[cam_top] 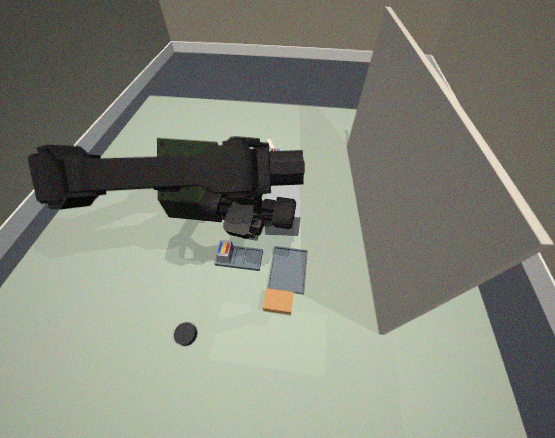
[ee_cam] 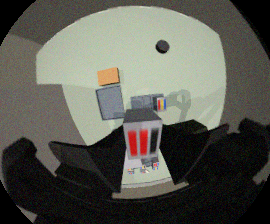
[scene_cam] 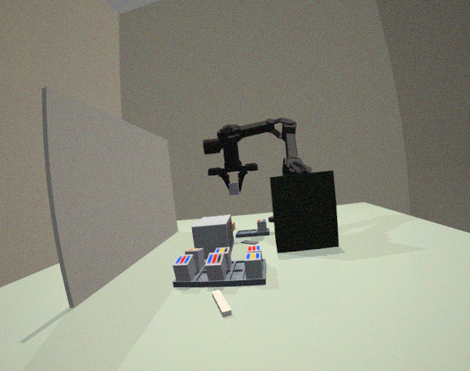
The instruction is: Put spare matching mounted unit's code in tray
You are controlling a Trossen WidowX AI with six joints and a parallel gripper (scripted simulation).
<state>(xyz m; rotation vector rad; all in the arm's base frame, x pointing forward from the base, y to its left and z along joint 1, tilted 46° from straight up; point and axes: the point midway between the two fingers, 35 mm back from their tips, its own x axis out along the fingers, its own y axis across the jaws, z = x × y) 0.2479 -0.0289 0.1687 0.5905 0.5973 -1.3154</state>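
Right now the grey tray is 9 cm ahead of my gripper tip and 17 cm below it. The rest, counted from my gripper tip: mounted unit 3 cm ahead, 19 cm to the left, 12 cm below; black disc 11 cm behind, 23 cm to the right, 16 cm below; rack 5 cm behind, 16 cm below.
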